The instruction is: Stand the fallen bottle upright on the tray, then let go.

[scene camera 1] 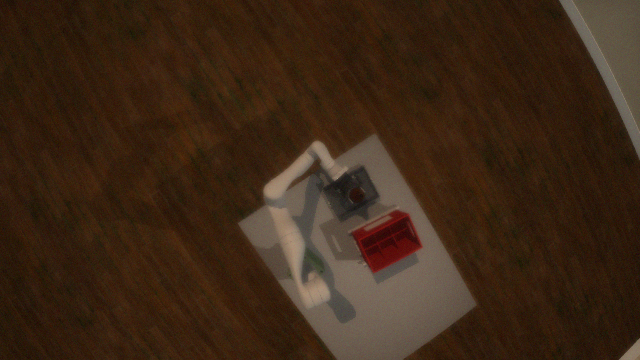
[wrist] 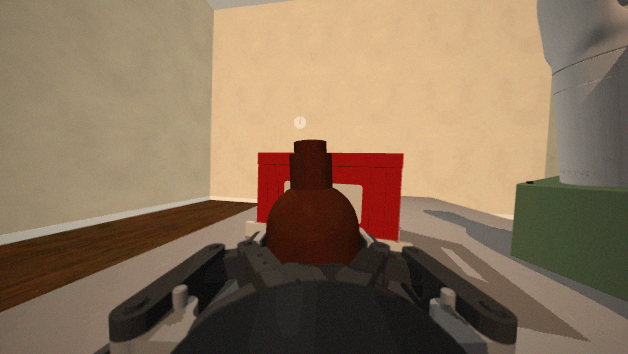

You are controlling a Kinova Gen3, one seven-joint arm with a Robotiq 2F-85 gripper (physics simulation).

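Where they show: gripper, fingertip midpoint: (wrist: pixel 313 237); arm's base, origin of the base link: (scene camera 1: pixel 305 271) (wrist: pixel 612 180).
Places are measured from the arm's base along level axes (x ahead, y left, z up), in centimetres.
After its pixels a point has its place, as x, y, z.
Observation:
The brown bottle (scene camera 1: pixel 356 194) @(38.0, 22.6, 0.2) (wrist: pixel 312 225) @(38.1, 24.6, -3.5) is upright, neck up, between the fingers. My gripper (scene camera 1: pixel 354 194) @(39.4, 19.5, -6.3) (wrist: pixel 313 237) @(39.4, 19.5, -6.3) is shut on the bottle's body, with the hand level and coming from the side. The dark grey tray (scene camera 1: pixel 370 179) @(50.3, 24.4, -11.7) lies under the bottle and the hand in the scene view. The bottle's base is hidden in both views, so I cannot tell whether it touches the tray.
A red crate (scene camera 1: pixel 396 260) @(41.4, -14.6, 3.1) (wrist: pixel 382 200) @(31.7, 3.6, -4.8) with compartments stands beside the tray, beyond the bottle in the wrist view. The arm's green base block (scene camera 1: pixel 314 262) @(5.6, 1.8, -1.1) (wrist: pixel 570 230) @(5.8, 1.8, -7.4) stands at the table's edge, at the right in the wrist view. The grey table (scene camera 1: pixel 425 310) @(48.5, -61.4, -14.3) carries everything.

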